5 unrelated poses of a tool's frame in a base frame.
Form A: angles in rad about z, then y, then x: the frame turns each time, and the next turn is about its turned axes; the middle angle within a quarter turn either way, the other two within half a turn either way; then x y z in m.
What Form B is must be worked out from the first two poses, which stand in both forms.
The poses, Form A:
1: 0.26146 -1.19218 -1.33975 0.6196 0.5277 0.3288
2: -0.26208 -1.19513 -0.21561 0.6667 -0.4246 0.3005
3: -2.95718 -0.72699 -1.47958 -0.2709 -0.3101 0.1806
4: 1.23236 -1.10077 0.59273 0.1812 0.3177 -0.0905
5: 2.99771 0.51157 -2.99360 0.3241 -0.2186 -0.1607
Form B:
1: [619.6 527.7 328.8], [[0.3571 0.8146 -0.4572], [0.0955 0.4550 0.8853], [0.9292 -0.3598 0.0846]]
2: [666.7 -424.6 300.5], [[0.3544 0.4453 -0.8223], [-0.0951 0.8919 0.4421], [0.9303 -0.0785 0.3584]]
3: [-270.9 -310.1 180.6], [[-0.7345 -0.6339 0.2421], [-0.1370 -0.2109 -0.9679], [0.6646 -0.7441 0.0681]]
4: [181.2 317.7 -90.5], [[0.1504 -0.9477 0.2814], [0.4272 -0.1944 -0.8830], [0.8916 0.2530 0.3757]]
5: [324.1 -218.6 -160.7], [[-0.8630 0.2133 0.4580], [0.1250 0.9685 -0.2154], [-0.4895 -0.1286 -0.8624]]
